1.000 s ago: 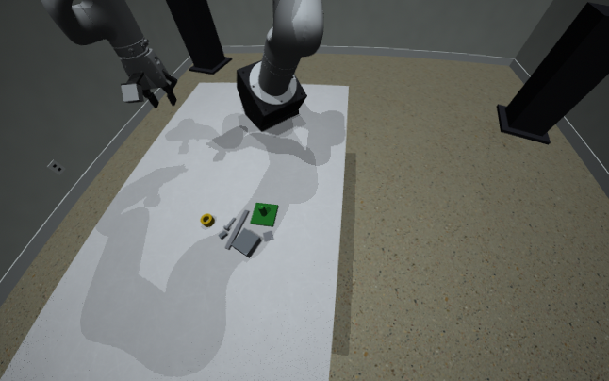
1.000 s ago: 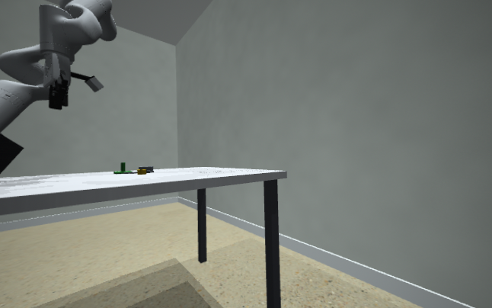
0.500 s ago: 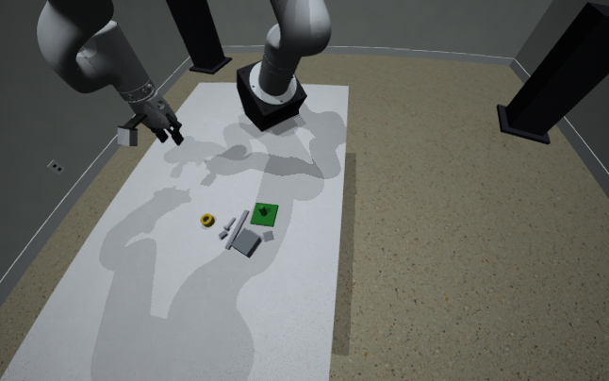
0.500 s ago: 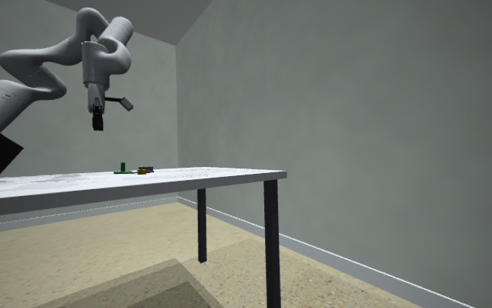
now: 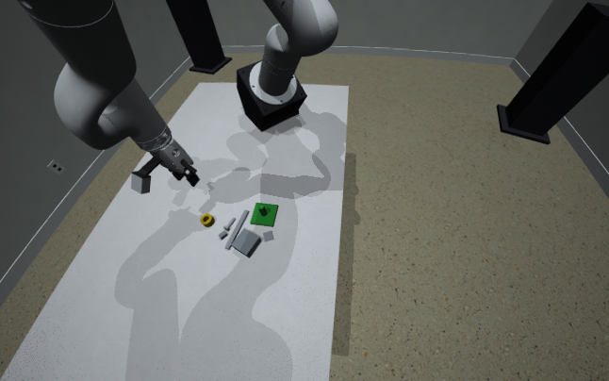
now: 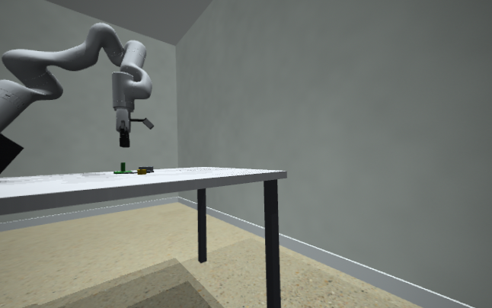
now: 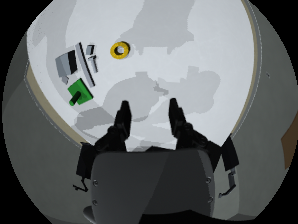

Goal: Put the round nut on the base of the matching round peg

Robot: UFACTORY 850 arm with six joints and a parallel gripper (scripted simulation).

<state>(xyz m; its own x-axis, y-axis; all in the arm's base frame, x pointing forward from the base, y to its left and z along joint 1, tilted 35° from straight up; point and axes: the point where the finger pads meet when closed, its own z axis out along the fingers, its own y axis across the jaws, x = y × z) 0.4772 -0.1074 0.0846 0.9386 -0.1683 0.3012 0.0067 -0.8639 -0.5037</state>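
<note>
Right now the long grey bar is 50 mm ahead of my hand, 170 mm to the left of it and 150 mm below it. From my hand the other things lie so: grey slab (80 mm ahead, 230 mm to the left, 140 mm below).
</note>
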